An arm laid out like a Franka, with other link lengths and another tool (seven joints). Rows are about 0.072 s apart.
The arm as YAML. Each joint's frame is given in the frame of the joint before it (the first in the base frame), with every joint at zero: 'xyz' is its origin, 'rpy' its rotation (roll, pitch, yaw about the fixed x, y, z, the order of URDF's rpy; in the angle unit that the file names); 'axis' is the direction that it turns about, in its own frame. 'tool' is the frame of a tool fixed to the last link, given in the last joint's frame.
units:
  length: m
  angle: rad
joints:
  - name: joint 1
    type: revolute
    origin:
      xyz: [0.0, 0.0, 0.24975]
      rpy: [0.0, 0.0, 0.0]
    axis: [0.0, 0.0, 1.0]
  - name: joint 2
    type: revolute
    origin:
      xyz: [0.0, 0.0, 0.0]
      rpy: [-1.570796, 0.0, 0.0]
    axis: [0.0, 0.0, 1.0]
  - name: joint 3
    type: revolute
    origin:
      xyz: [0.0, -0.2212, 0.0]
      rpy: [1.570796, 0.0, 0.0]
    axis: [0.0, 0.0, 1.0]
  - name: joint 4
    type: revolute
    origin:
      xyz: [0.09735, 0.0, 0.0]
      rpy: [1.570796, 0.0, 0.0]
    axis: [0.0, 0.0, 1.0]
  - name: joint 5
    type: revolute
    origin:
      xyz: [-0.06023, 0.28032, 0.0]
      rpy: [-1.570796, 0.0, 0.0]
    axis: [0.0, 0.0, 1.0]
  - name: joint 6
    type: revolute
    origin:
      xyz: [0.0, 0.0, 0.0]
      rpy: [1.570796, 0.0, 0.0]
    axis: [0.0, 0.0, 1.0]
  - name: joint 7
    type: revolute
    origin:
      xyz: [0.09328, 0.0, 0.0]
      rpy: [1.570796, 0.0, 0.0]
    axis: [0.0, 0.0, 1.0]
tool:
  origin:
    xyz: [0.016, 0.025, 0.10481]
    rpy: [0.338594, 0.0, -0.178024]
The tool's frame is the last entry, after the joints.
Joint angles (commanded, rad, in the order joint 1, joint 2, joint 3, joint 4, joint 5, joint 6, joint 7), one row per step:
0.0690, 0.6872, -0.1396, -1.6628, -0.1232, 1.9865, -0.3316
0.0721, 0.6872, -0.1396, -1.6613, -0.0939, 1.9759, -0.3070
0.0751, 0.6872, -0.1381, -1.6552, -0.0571, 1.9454, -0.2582
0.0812, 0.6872, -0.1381, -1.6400, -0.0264, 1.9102, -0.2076
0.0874, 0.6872, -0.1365, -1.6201, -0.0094, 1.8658, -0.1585
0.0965, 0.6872, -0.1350, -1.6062, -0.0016, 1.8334, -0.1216
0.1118, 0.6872, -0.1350, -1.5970, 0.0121, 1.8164, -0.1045
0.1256, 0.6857, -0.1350, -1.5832, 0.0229, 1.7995, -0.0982
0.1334, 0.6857, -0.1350, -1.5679, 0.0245, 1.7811, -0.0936
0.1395, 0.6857, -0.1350, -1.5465, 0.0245, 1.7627, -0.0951
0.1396, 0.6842, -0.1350, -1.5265, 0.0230, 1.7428, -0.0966
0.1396, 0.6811, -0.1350, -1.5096, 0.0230, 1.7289, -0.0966
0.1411, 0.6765, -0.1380, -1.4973, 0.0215, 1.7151, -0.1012
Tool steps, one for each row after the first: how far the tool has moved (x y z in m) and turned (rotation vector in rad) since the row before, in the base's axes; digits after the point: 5 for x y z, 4 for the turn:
-0.00170, 0.00229, -0.00063, 0.0116, 0.0022, -0.0415
-0.00368, 0.00289, -0.00051, 0.0082, 0.0143, -0.0699
-0.00163, 0.00391, 0.00233, 0.0018, 0.0119, -0.0639
-0.00146, 0.00438, 0.00351, -0.0068, 0.0189, -0.0512
-0.00111, 0.00556, 0.00258, -0.0091, 0.0151, -0.0298
0.00017, 0.00881, 0.00176, 0.0028, 0.0058, -0.0095
0.00177, 0.00825, 0.00390, 0.0058, 0.0007, 0.0012
0.00161, 0.00453, 0.00373, -0.0006, 0.0028, 0.0028
0.00327, 0.00387, 0.00562, 0.0010, -0.0029, 0.0080
0.00270, 0.00058, 0.00598, 0.0000, -0.0014, 0.0027
0.00282, 0.00058, 0.00620, 0.0007, -0.0060, 0.0005
0.00191, -0.00031, 0.00573, -0.0003, -0.0029, 0.0043

